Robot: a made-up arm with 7 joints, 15 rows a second.
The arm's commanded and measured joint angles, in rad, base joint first. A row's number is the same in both.
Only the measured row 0 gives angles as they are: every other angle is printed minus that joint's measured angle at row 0.
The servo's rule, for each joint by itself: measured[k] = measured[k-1] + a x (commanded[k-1-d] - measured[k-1]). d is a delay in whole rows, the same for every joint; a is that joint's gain. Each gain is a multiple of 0.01, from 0.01 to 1. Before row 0 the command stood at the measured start. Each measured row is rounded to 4 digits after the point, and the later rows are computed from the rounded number. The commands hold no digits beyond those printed.
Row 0, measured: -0.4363, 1.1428, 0.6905, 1.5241, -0.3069, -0.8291, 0.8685
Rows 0 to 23, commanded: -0.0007, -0.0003, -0.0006, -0.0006, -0.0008, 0.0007, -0.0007; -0.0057, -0.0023, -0.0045, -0.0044, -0.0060, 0.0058, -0.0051; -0.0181, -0.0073, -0.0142, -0.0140, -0.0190, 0.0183, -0.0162; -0.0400, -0.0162, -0.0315, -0.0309, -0.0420, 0.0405, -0.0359; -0.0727, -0.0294, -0.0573, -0.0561, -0.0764, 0.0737, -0.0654; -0.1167, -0.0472, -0.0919, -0.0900, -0.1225, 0.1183, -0.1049; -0.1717, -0.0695, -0.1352, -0.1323, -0.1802, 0.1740, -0.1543; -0.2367, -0.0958, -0.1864, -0.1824, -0.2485, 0.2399, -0.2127; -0.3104, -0.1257, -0.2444, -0.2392, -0.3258, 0.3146, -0.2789; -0.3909, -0.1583, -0.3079, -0.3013, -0.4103, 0.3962, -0.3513; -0.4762, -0.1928, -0.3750, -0.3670, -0.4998, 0.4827, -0.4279; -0.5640, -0.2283, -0.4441, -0.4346, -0.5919, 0.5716, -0.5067; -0.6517, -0.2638, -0.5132, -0.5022, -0.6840, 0.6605, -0.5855; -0.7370, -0.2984, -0.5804, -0.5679, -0.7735, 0.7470, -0.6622; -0.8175, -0.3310, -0.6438, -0.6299, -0.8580, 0.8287, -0.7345; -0.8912, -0.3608, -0.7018, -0.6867, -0.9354, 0.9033, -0.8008; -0.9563, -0.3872, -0.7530, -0.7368, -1.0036, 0.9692, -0.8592; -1.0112, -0.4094, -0.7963, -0.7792, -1.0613, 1.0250, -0.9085; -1.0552, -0.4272, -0.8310, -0.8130, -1.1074, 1.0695, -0.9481; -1.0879, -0.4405, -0.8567, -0.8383, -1.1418, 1.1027, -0.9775; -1.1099, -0.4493, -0.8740, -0.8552, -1.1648, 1.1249, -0.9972; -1.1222, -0.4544, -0.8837, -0.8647, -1.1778, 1.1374, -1.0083; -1.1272, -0.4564, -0.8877, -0.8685, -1.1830, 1.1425, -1.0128; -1.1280, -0.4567, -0.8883, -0.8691, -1.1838, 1.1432, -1.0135
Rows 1 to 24, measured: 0.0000, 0.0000, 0.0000, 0.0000, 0.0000, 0.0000, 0.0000; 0.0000, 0.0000, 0.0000, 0.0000, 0.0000, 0.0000, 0.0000; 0.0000, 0.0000, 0.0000, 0.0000, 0.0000, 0.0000, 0.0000; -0.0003, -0.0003, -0.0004, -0.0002, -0.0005, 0.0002, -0.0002; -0.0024, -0.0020, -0.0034, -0.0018, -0.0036, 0.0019, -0.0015; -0.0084, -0.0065, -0.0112, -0.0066, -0.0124, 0.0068, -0.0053; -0.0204, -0.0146, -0.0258, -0.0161, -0.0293, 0.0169, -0.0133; -0.0403, -0.0270, -0.0485, -0.0317, -0.0561, 0.0339, -0.0268; -0.0693, -0.0440, -0.0797, -0.0544, -0.0939, 0.0592, -0.0471; -0.1082, -0.0654, -0.1197, -0.0848, -0.1431, 0.0936, -0.0750; -0.1570, -0.0909, -0.1677, -0.1229, -0.2032, 0.1375, -0.1108; -0.2153, -0.1201, -0.2229, -0.1683, -0.2731, 0.1906, -0.1545; -0.2820, -0.1522, -0.2841, -0.2202, -0.3513, 0.2523, -0.2057; -0.3558, -0.1863, -0.3495, -0.2775, -0.4359, 0.3214, -0.2635; -0.4349, -0.2216, -0.4176, -0.3388, -0.5248, 0.3965, -0.3267; -0.5173, -0.2570, -0.4864, -0.4025, -0.6155, 0.4757, -0.3940; -0.6008, -0.2918, -0.5541, -0.4670, -0.7056, 0.5571, -0.4637; -0.6831, -0.3247, -0.6187, -0.5305, -0.7925, 0.6386, -0.5341; -0.7622, -0.3550, -0.6785, -0.5914, -0.8740, 0.7180, -0.6034; -0.8360, -0.3820, -0.7321, -0.6481, -0.9479, 0.7934, -0.6699; -0.9026, -0.4050, -0.7783, -0.6992, -1.0125, 0.8629, -0.7319; -0.9606, -0.4236, -0.8162, -0.7436, -1.0666, 0.9249, -0.7881; -1.0090, -0.4378, -0.8454, -0.7805, -1.1095, 0.9782, -0.8373; -1.0473, -0.4475, -0.8660, -0.8096, -1.1410, 1.0222, -0.8789
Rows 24 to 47, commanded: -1.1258, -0.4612, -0.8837, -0.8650, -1.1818, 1.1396, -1.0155; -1.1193, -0.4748, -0.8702, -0.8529, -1.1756, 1.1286, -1.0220; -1.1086, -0.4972, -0.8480, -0.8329, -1.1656, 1.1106, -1.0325; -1.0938, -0.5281, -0.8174, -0.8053, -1.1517, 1.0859, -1.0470; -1.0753, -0.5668, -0.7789, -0.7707, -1.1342, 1.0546, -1.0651; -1.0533, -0.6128, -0.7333, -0.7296, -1.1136, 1.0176, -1.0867; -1.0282, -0.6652, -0.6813, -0.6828, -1.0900, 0.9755, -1.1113; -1.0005, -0.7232, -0.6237, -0.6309, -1.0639, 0.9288, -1.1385; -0.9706, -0.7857, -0.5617, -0.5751, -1.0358, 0.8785, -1.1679; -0.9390, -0.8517, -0.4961, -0.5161, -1.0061, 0.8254, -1.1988; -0.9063, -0.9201, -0.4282, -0.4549, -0.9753, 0.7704, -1.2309; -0.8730, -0.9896, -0.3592, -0.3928, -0.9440, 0.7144, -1.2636; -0.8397, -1.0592, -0.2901, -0.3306, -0.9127, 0.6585, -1.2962; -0.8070, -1.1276, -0.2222, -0.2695, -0.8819, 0.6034, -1.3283; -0.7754, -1.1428, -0.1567, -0.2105, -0.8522, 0.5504, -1.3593; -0.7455, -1.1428, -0.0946, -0.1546, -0.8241, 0.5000, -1.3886; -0.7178, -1.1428, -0.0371, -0.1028, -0.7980, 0.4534, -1.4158; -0.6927, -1.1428, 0.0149, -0.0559, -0.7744, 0.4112, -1.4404; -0.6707, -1.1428, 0.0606, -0.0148, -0.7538, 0.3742, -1.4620; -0.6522, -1.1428, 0.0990, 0.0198, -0.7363, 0.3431, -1.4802; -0.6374, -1.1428, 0.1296, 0.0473, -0.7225, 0.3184, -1.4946; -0.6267, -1.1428, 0.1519, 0.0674, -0.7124, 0.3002, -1.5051; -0.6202, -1.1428, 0.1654, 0.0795, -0.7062, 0.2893, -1.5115; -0.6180, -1.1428, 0.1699, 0.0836, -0.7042, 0.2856, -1.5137
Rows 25 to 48, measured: -1.0758, -0.4533, -0.8787, -0.8311, -1.1620, 1.0568, -0.9125; -1.0953, -0.4559, -0.8852, -0.8457, -1.1740, 1.0825, -0.9386; -1.1077, -0.4566, -0.8874, -0.8548, -1.1796, 1.1007, -0.9581; -1.1146, -0.4605, -0.8847, -0.8588, -1.1809, 1.1124, -0.9730; -1.1164, -0.4725, -0.8743, -0.8565, -1.1779, 1.1173, -0.9857; -1.1134, -0.4932, -0.8554, -0.8473, -1.1709, 1.1153, -0.9979; -1.1060, -0.5225, -0.8280, -0.8309, -1.1600, 1.1065, -1.0107; -1.0943, -0.5597, -0.7926, -0.8074, -1.1453, 1.0909, -1.0248; -1.0787, -0.6043, -0.7499, -0.7771, -1.1272, 1.0689, -1.0409; -1.0595, -0.6555, -0.7005, -0.7403, -1.1060, 1.0409, -1.0592; -1.0371, -0.7124, -0.6452, -0.6976, -1.0820, 1.0073, -1.0798; -1.0118, -0.7740, -0.5851, -0.6498, -1.0557, 0.9687, -1.1027; -0.9841, -0.8393, -0.5210, -0.5977, -1.0274, 0.9257, -1.1277; -0.9545, -0.9072, -0.4542, -0.5420, -0.9977, 0.8791, -1.1545; -0.9235, -0.9764, -0.3858, -0.4838, -0.9671, 0.8297, -1.1829; -0.8917, -1.0460, -0.3169, -0.4241, -0.9361, 0.7783, -1.2124; -0.8595, -1.1145, -0.2487, -0.3638, -0.9052, 0.7258, -1.2425; -0.8275, -1.1383, -0.1825, -0.3040, -0.8750, 0.6732, -1.2729; -0.7963, -1.1421, -0.1192, -0.2457, -0.8460, 0.6212, -1.3030; -0.7665, -1.1427, -0.0601, -0.1900, -0.8186, 0.5709, -1.3323; -0.7385, -1.1428, -0.0061, -0.1377, -0.7934, 0.5230, -1.3604; -0.7127, -1.1428, 0.0419, -0.0898, -0.7708, 0.4784, -1.3868; -0.6897, -1.1428, 0.0830, -0.0471, -0.7511, 0.4378, -1.4111; -0.6698, -1.1428, 0.1166, -0.0103, -0.7348, 0.4020, -1.4328
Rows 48 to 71, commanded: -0.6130, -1.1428, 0.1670, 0.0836, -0.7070, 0.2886, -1.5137; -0.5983, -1.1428, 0.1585, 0.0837, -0.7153, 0.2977, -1.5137; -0.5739, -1.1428, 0.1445, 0.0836, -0.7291, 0.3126, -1.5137; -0.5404, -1.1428, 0.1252, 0.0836, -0.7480, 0.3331, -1.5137; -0.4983, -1.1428, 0.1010, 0.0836, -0.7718, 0.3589, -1.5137; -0.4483, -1.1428, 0.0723, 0.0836, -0.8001, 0.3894, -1.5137; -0.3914, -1.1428, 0.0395, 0.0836, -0.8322, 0.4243, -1.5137; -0.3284, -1.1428, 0.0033, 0.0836, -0.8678, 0.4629, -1.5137; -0.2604, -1.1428, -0.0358, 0.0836, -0.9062, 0.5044, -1.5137; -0.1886, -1.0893, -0.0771, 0.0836, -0.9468, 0.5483, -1.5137; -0.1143, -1.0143, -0.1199, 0.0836, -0.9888, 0.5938, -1.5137; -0.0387, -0.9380, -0.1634, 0.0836, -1.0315, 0.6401, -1.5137; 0.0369, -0.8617, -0.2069, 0.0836, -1.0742, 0.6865, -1.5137; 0.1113, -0.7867, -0.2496, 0.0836, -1.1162, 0.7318, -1.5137; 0.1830, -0.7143, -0.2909, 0.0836, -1.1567, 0.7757, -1.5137; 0.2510, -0.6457, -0.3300, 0.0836, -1.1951, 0.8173, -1.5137; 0.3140, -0.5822, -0.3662, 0.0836, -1.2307, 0.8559, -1.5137; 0.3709, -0.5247, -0.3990, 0.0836, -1.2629, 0.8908, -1.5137; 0.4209, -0.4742, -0.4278, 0.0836, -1.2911, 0.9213, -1.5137; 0.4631, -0.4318, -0.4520, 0.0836, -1.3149, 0.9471, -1.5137; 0.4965, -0.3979, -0.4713, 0.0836, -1.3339, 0.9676, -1.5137; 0.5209, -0.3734, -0.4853, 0.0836, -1.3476, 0.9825, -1.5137; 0.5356, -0.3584, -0.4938, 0.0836, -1.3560, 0.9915, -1.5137; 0.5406, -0.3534, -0.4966, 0.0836, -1.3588, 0.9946, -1.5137
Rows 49 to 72, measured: -0.6534, -1.1428, 0.1420, 0.0200, -0.7220, 0.3715, -1.4516; -0.6408, -1.1428, 0.1588, 0.0432, -0.7130, 0.3468, -1.4672; -0.6321, -1.1428, 0.1668, 0.0590, -0.7080, 0.3284, -1.4793; -0.6248, -1.1428, 0.1669, 0.0686, -0.7074, 0.3165, -1.4882; -0.6147, -1.1428, 0.1609, 0.0745, -0.7119, 0.3109, -1.4948; -0.5992, -1.1428, 0.1491, 0.0780, -0.7217, 0.3114, -1.4997; -0.5769, -1.1428, 0.1319, 0.0802, -0.7367, 0.3179, -1.5033; -0.5470, -1.1428, 0.1097, 0.0815, -0.7567, 0.3302, -1.5060; -0.5095, -1.1428, 0.0828, 0.0823, -0.7814, 0.3480, -1.5080; -0.4646, -1.1428, 0.0516, 0.0828, -0.8104, 0.3709, -1.5095; -0.4128, -1.1428, 0.0168, 0.0831, -0.8431, 0.3985, -1.5106; -0.3549, -1.1428, -0.0211, 0.0833, -0.8791, 0.4303, -1.5114; -0.2917, -1.0979, -0.0614, 0.0834, -0.9177, 0.4657, -1.5120; -0.2243, -1.0277, -0.1035, 0.0835, -0.9582, 0.5041, -1.5124; -0.1538, -0.9524, -0.1466, 0.0835, -1.0000, 0.5449, -1.5127; -0.0813, -0.8762, -0.1900, 0.0835, -1.0423, 0.5874, -1.5130; -0.0081, -0.8010, -0.2329, 0.0835, -1.0844, 0.6307, -1.5132; 0.0645, -0.7282, -0.2747, 0.0835, -1.1256, 0.6742, -1.5133; 0.1354, -0.6589, -0.3145, 0.0835, -1.1652, 0.7171, -1.5134; 0.2033, -0.5945, -0.3517, 0.0835, -1.2025, 0.7587, -1.5135; 0.2670, -0.5359, -0.3858, 0.0835, -1.2369, 0.7983, -1.5136; 0.3255, -0.4841, -0.4160, 0.0835, -1.2678, 0.8352, -1.5136; 0.3778, -0.4402, -0.4419, 0.0835, -1.2946, 0.8688, -1.5136; 0.4229, -0.4047, -0.4631, 0.0835, -1.3170, 0.8984, -1.5136
